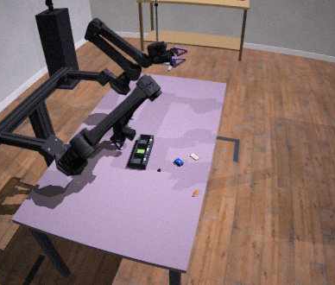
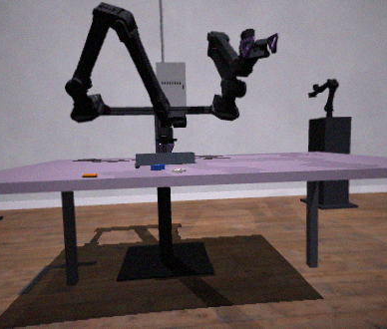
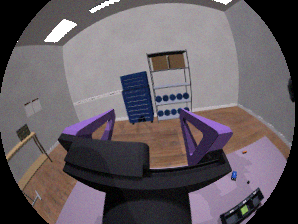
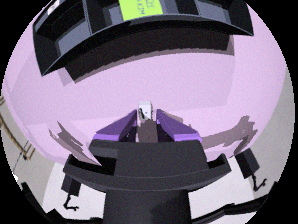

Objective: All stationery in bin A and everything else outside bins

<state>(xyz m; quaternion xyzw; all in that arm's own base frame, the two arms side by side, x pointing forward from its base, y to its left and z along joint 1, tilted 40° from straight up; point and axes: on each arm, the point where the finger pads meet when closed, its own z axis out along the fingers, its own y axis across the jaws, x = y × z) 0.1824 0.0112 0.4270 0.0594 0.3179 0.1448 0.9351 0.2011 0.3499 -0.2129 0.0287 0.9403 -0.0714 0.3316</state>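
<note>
The dark bin is 150 mm ahead of my right hand and 20 mm to the right of it. Round my right hand: black item (270 mm ahead, 130 mm to the right, 20 mm below); green item (140 mm ahead, 20 mm to the right, 10 mm below); blue item (360 mm ahead, 50 mm to the right, 10 mm below).
</note>
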